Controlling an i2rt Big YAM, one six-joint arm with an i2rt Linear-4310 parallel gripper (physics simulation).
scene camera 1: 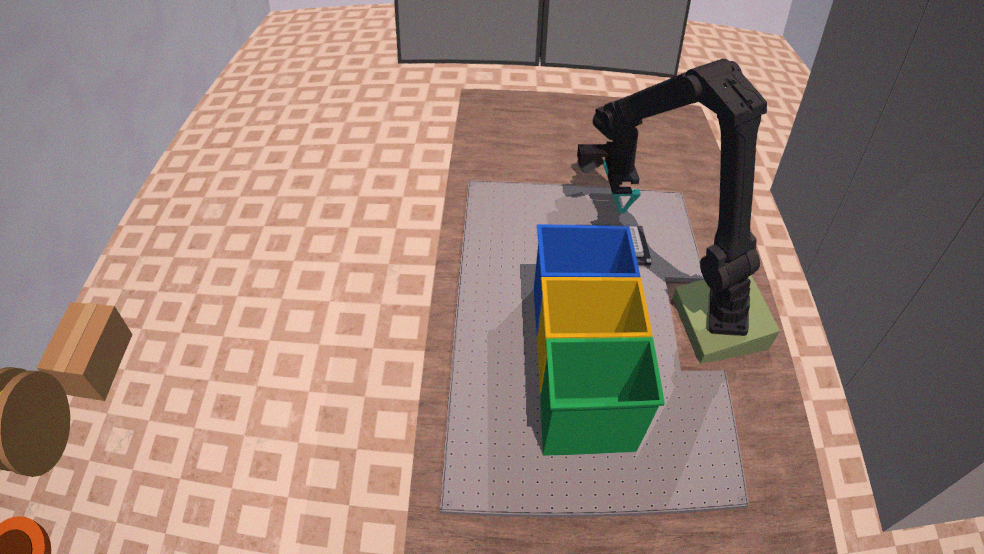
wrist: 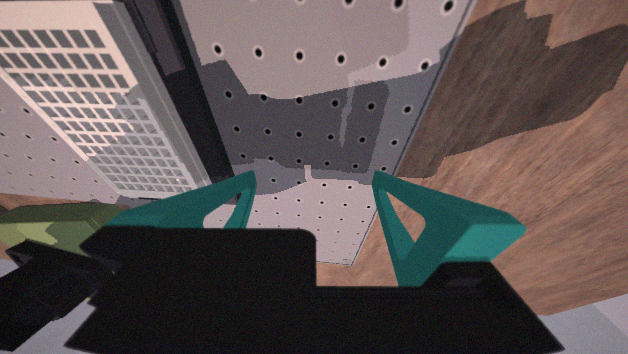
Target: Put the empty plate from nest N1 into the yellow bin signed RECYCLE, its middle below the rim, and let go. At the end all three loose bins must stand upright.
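Frame: origin at the arm's base, x right, y back, z down, level; centimetres.
Where they show: gripper, fingertip midpoint: (scene camera 1: 618, 200) (wrist: 314, 177); arm's base, link origin: (scene camera 1: 728, 311) (wrist: 76, 268).
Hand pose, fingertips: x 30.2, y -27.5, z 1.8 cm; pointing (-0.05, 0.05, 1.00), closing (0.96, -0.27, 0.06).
Observation:
Things, the pixels of their top centre, and the offset from my fingertips. Level surfaces: height alone.
- white gridded plate, top centre: (wrist: 110, 133) (scene camera 1: 614, 238) dz -0.8, dx -14.3, dy +0.3 cm
- blue bin, top centre: (scene camera 1: 588, 249) dz -16.1, dx -35.1, dy -4.9 cm
- yellow bin, top centre: (scene camera 1: 596, 305) dz -16.1, dx -48.0, dy -1.6 cm
- green bin, top centre: (scene camera 1: 605, 371) dz -16.1, dx -60.8, dy +1.7 cm
- perforated board, surface height: dz +1.9 cm
- wooden table, surface height: dz +3.2 cm
The white gridded plate (scene camera 1: 636, 242) (wrist: 107, 102) lies in its dark nest (scene camera 1: 646, 253) (wrist: 192, 112), beside the blue bin (scene camera 1: 585, 250). The nest's label is not readable. My gripper (scene camera 1: 614, 195) (wrist: 314, 177) is open and empty, with teal fingers pointing down over the pegboard. In the wrist view the plate and nest lie left of the gap between the fingertips. In the scene view one finger is mostly hidden by the wrist. The yellow bin (scene camera 1: 593, 307) stands upright between the blue bin and the green bin (scene camera 1: 601, 371), both upright. Its RECYCLE sign does not show.
The perforated board (scene camera 1: 495, 474) (wrist: 325, 30) lies on the wooden table (scene camera 1: 523, 130) (wrist: 550, 200). The arm stands on a green block (scene camera 1: 695, 326) (wrist: 45, 227) right of the bins. Grey panels (scene camera 1: 468, 30) stand at the back; a tall dark cabinet (scene camera 1: 895, 206) stands at the right.

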